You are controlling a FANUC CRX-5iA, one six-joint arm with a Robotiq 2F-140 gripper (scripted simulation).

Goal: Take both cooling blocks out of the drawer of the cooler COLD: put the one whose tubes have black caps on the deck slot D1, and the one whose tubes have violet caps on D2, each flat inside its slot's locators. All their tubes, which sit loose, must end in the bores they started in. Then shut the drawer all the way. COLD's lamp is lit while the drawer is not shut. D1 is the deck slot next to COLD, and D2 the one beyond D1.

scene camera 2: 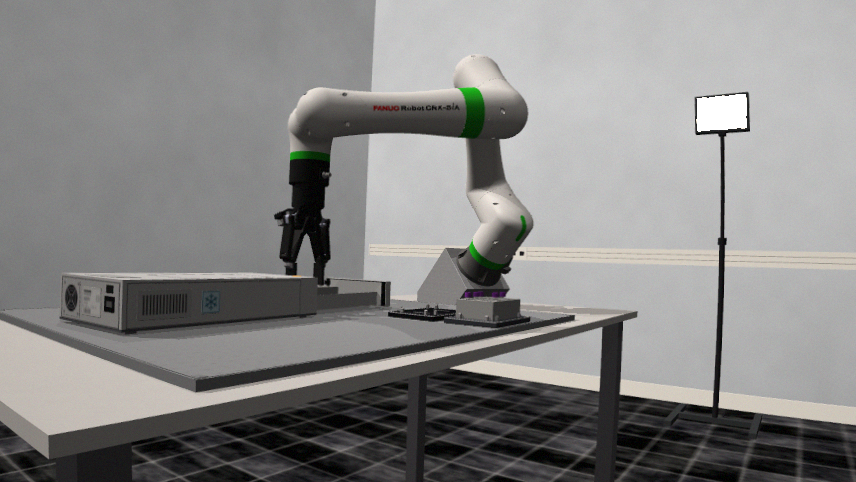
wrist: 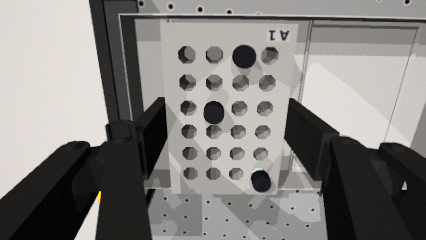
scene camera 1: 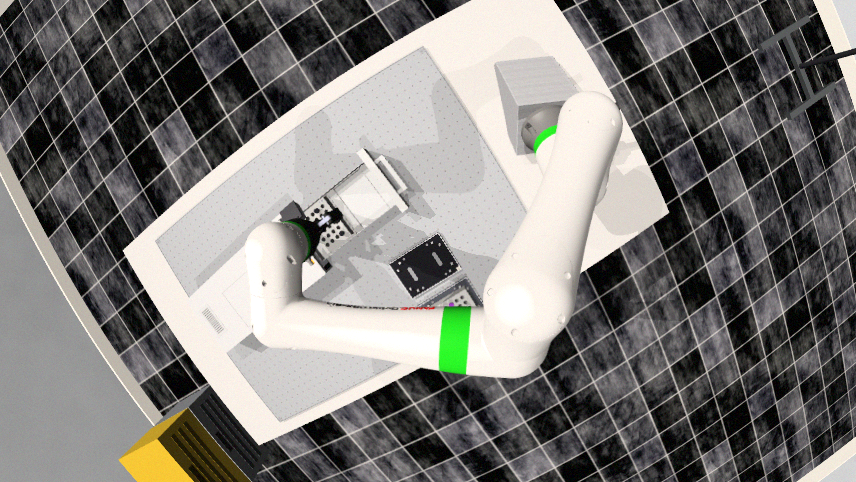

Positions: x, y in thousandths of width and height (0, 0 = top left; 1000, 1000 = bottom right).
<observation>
COLD cooler: scene camera 2 150, 632; wrist 154, 381; scene camera 1 260, 630
</observation>
